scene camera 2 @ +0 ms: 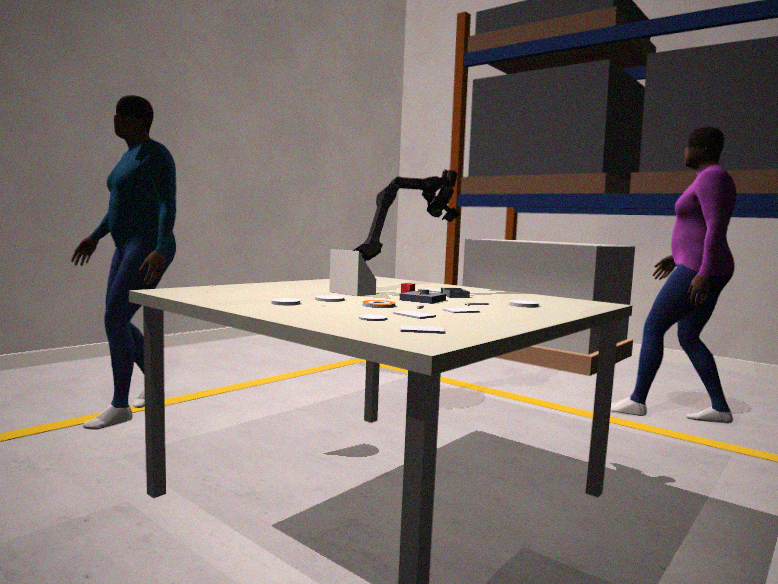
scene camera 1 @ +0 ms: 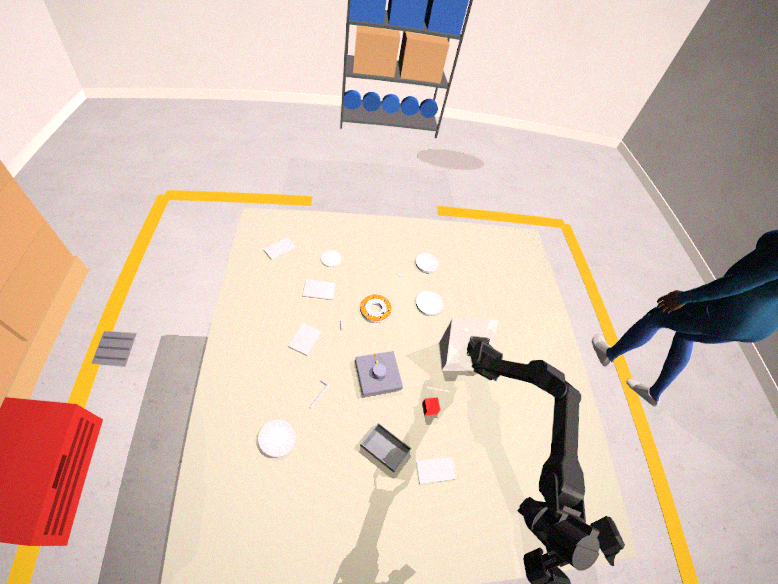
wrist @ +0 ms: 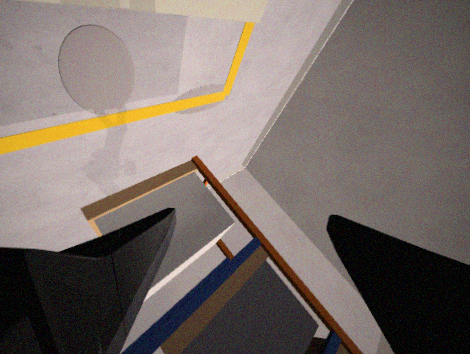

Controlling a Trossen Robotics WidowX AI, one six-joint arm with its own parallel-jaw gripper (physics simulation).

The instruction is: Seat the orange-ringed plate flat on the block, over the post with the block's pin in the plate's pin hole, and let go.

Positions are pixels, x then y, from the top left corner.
Scene:
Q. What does the gripper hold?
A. Nothing.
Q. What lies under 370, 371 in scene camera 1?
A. A grey block.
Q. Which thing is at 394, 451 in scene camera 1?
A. A grey tray.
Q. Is the gripper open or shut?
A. Open.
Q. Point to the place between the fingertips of the gripper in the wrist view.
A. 252, 218

